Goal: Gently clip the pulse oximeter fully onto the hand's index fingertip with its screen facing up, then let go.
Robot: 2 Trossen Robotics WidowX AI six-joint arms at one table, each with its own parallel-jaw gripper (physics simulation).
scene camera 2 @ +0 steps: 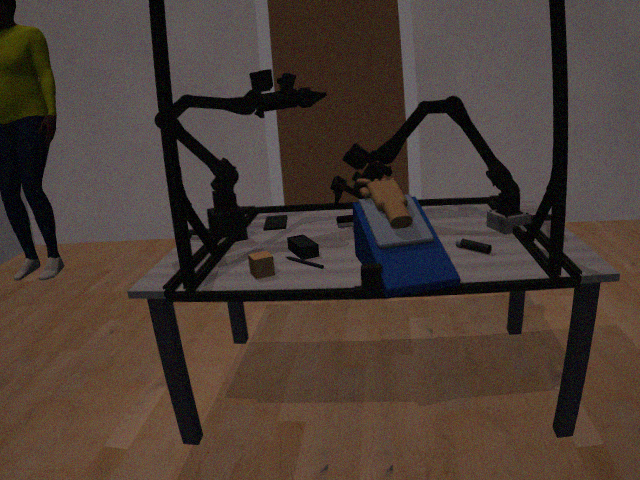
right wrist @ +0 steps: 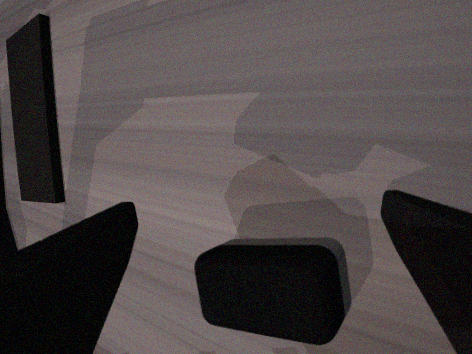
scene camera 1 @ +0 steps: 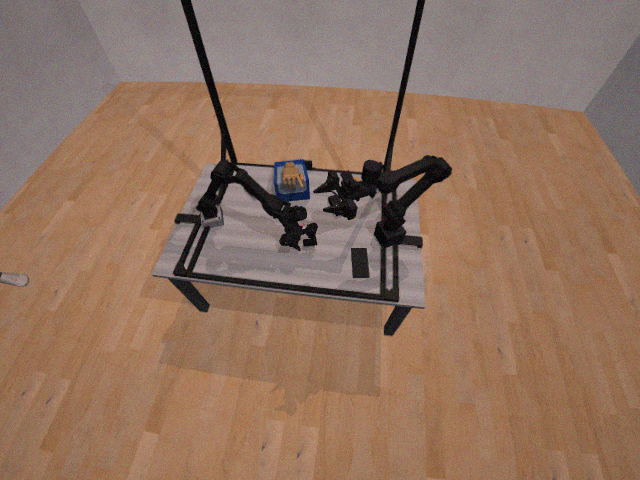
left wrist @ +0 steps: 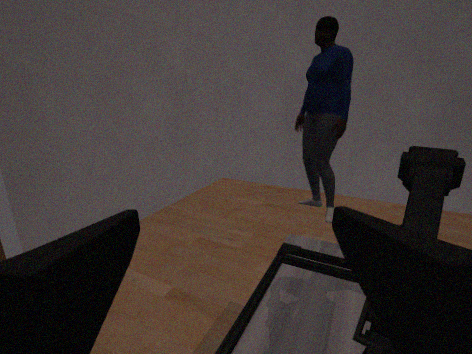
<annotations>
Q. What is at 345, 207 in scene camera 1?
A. The left gripper.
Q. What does the left gripper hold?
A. Nothing.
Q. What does the black rounded block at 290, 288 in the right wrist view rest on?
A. The table.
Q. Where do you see a grey pad on blue block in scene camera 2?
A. At 413, 259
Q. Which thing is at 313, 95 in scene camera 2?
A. The left gripper.
</annotations>
